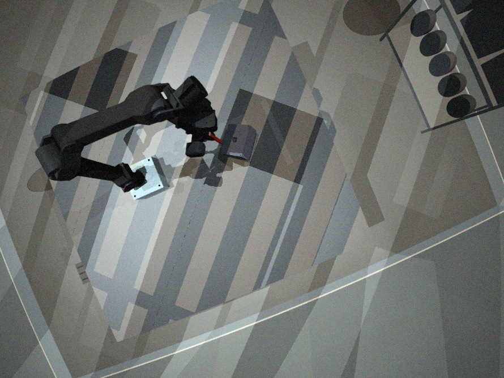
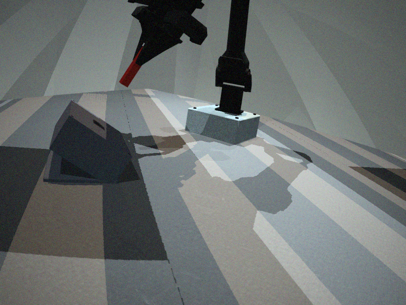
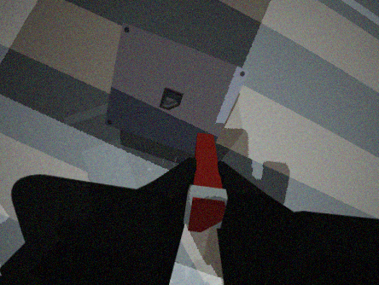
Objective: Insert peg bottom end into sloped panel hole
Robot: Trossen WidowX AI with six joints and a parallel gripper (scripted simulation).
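My gripper tip is now 120 mm above the sloped panel, 70 mm short of it and 30 mm to the left of it. From my gripper tip the other things lie so: red peg: 10 mm to the left, 10 mm above.
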